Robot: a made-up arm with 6 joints.
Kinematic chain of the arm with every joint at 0, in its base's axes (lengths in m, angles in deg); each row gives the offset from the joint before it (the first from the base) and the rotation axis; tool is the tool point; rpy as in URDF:
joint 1: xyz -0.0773 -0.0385 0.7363 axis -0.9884 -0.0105 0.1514
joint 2: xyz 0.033 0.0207 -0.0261 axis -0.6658 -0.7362 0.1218
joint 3: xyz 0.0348 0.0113 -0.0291 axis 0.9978 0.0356 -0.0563
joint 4: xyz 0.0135 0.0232 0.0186 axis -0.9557 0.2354 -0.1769
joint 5: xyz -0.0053 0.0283 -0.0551 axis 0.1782 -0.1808 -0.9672
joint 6: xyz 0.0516 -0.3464 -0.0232 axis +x
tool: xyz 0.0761 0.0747 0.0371 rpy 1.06 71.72 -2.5
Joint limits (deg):
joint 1: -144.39..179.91
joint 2: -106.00..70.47
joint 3: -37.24..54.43
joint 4: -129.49..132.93
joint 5: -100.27..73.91
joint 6: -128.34..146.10
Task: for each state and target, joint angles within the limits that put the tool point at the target. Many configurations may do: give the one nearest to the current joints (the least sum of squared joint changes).
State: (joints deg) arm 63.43 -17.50 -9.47 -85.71 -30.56 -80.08
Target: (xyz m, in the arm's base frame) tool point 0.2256 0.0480 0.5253
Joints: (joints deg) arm 55.86 -5.11 23.49 -110.14 -8.39 -35.19
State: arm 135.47 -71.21 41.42 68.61 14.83 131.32
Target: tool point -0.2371 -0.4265 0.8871
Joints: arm 123.43 -102.21 54.43 46.84 -15.96 146.10
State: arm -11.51 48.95 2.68 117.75 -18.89 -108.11
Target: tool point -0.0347 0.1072 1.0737
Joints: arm -6.20 47.15 -3.58 124.82 -20.03 -110.84
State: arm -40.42 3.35 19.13 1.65 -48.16 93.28
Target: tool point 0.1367 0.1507 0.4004
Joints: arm -52.27 -28.57 35.39 -4.59 -20.04 98.64
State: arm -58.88 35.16 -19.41 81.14 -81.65 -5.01
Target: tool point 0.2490 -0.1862 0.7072
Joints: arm -52.95 40.01 -17.94 73.02 -78.25 2.05
